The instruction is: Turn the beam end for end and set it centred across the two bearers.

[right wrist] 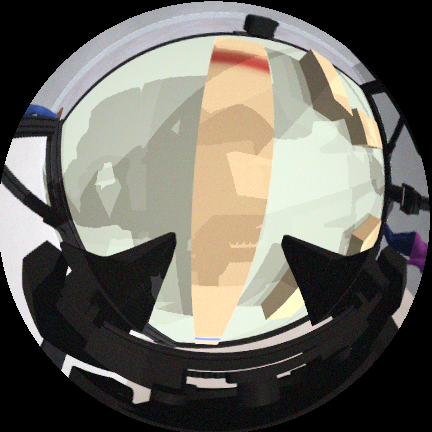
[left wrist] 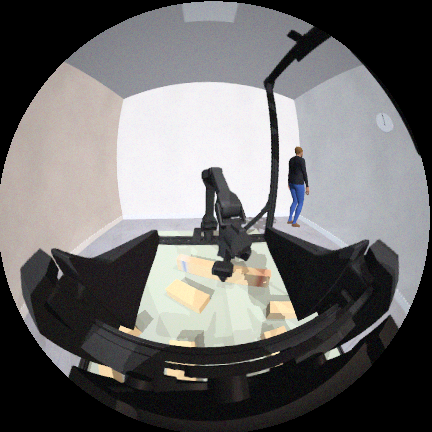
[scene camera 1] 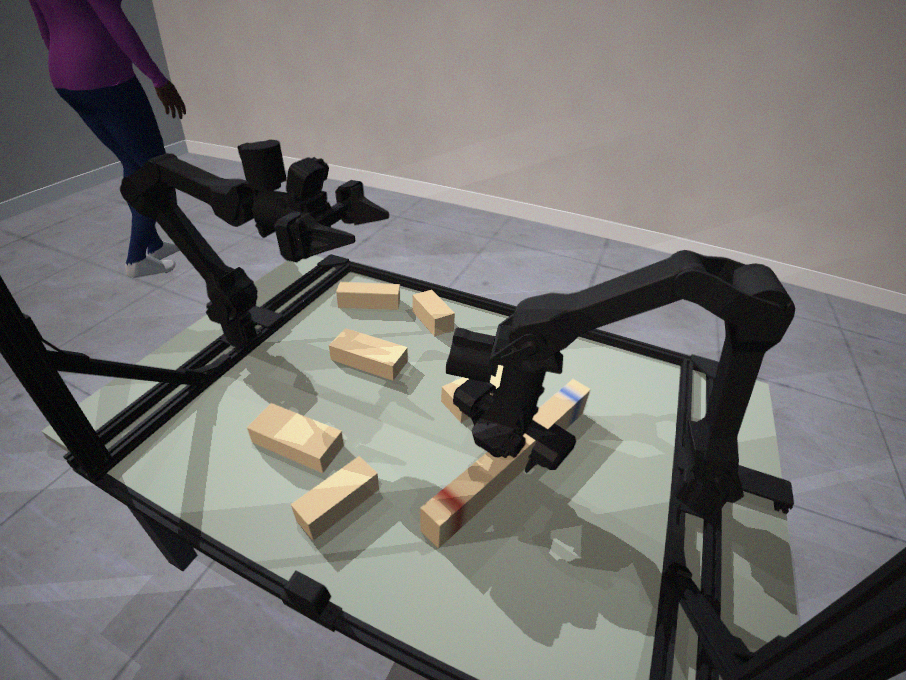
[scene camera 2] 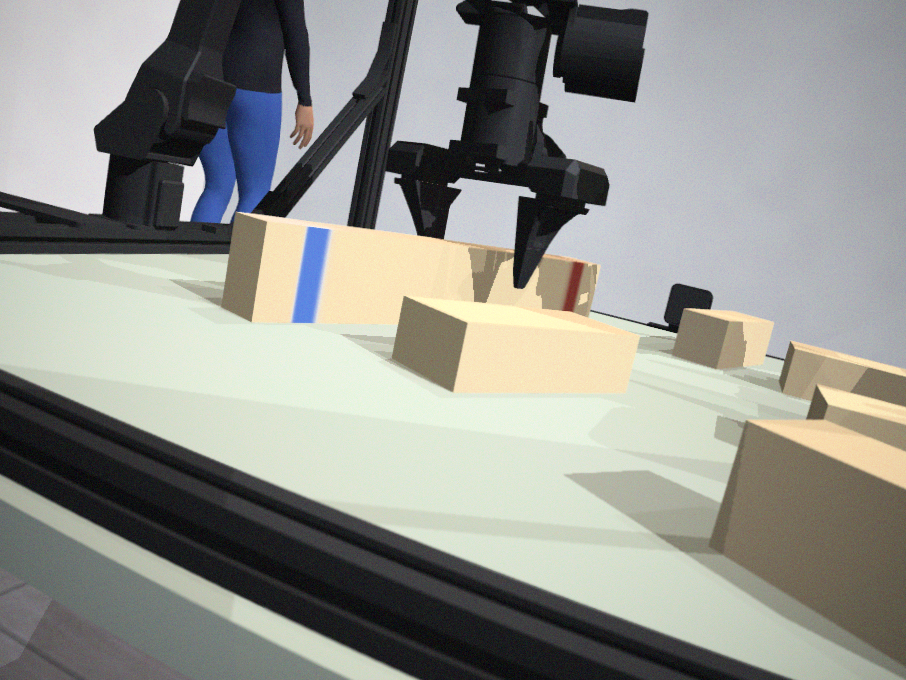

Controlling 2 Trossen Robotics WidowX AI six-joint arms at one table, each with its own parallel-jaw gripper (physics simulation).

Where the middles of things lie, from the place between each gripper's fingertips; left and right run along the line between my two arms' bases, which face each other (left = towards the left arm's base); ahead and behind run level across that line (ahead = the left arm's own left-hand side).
Labels:
My right hand is 1 cm to the left of the beam [scene camera 2: 280, 270], 1 cm short of it and 1 cm above it.
Right now the beam is 50 mm behind my left hand, 270 mm to the right of it and 310 mm below it.

